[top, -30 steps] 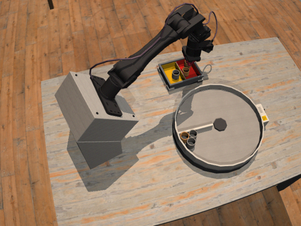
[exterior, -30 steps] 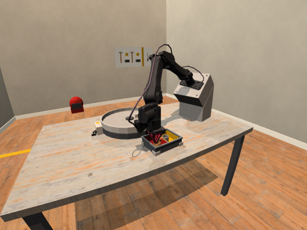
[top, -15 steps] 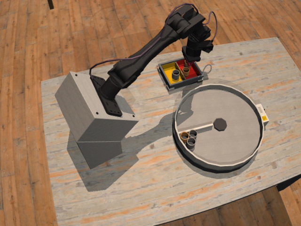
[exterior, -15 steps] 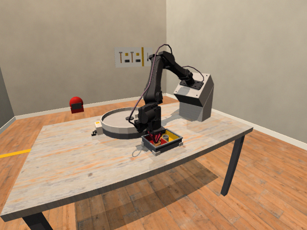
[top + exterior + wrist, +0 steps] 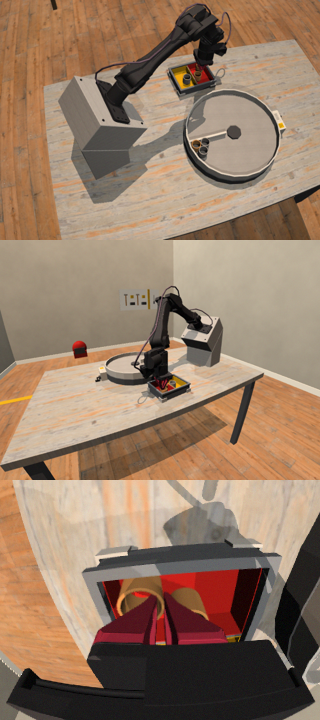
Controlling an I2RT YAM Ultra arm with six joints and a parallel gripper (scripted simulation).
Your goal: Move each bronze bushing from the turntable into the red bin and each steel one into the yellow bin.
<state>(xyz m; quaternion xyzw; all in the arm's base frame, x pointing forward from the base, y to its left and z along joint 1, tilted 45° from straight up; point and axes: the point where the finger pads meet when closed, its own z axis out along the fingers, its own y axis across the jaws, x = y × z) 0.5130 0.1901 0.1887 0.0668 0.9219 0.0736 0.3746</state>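
Right now the red bin is 30 mm below my hand, 20 mm to the right of it and 10 mm behind it. Also, from my hand: turntable 370 mm to the right, 20 mm behind, 10 mm above; two-part bin tray 60 mm behind, 20 mm to the right, 20 mm below; yellow bin 100 mm behind, 30 mm below, 20 mm to the right.
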